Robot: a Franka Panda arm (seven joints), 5 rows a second.
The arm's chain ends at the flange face. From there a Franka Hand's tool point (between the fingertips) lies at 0.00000 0.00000 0.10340 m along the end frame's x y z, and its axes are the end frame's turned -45 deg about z.
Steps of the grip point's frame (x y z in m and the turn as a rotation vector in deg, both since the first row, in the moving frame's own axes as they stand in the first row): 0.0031 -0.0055 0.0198 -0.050 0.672 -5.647; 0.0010 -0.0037 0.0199 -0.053 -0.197 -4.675; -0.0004 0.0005 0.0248 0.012 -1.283 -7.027
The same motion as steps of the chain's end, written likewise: -0.0026 -0.0052 0.0198 0.440 0.511 -5.647; -0.0017 -0.0036 0.0199 -0.177 -0.102 -4.675; 0.0016 -0.0011 0.0248 -0.899 -0.916 -7.027
